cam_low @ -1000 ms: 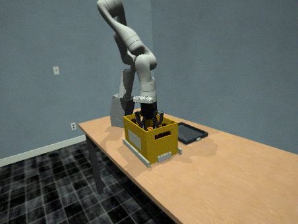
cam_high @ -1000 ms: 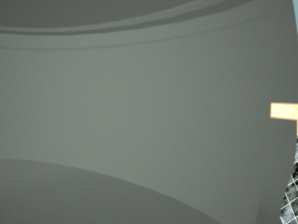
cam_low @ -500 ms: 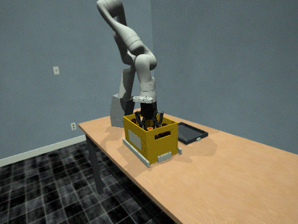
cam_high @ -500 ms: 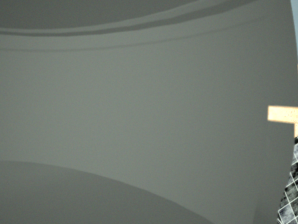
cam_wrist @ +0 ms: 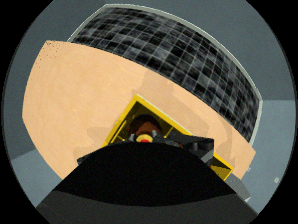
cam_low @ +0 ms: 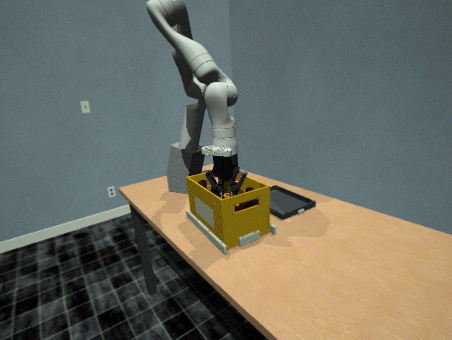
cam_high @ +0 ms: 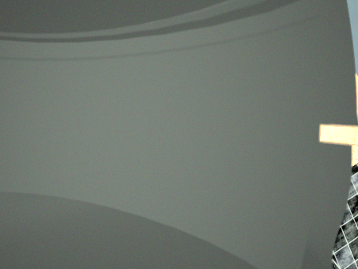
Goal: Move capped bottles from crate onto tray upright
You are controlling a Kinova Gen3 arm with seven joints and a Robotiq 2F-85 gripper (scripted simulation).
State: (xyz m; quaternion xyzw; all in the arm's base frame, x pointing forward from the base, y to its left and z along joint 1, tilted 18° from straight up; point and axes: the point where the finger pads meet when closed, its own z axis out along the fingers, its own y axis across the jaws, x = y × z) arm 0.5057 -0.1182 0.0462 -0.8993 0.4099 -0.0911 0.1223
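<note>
The yellow crate is 90 mm behind my hand, 50 mm to the left of it and 80 mm below it. Also, from my hand: dark tray (100 mm behind, 330 mm to the left, 150 mm below).
</note>
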